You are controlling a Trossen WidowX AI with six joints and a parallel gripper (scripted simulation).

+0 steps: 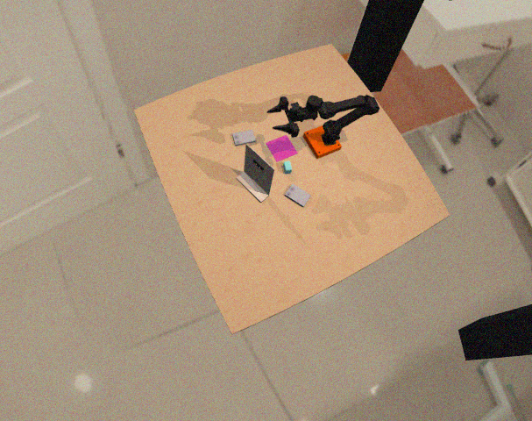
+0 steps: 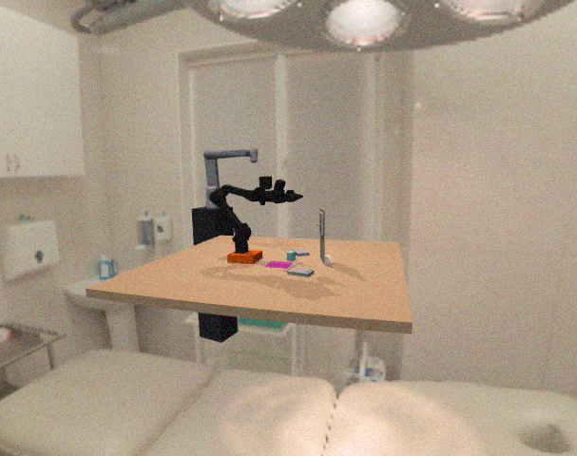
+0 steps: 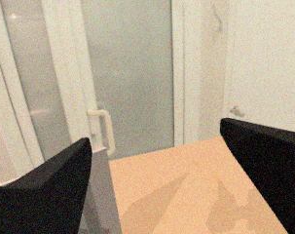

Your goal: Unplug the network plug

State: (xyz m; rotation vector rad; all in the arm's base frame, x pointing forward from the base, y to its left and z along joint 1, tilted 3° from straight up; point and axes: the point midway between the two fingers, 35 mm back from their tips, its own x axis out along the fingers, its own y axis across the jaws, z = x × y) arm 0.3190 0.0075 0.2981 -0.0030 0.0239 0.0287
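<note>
Right now the grey network plug is 6 cm ahead of my gripper tip, 12 cm to the left of it and 15 cm below it. Also, from my gripper tip: upright grey panel (8 cm ahead, 13 cm to the left, 22 cm below); magenta marked square (10 cm behind, 4 cm to the right, 35 cm below); teal block (9 cm behind, 9 cm to the left, 33 cm below).
</note>
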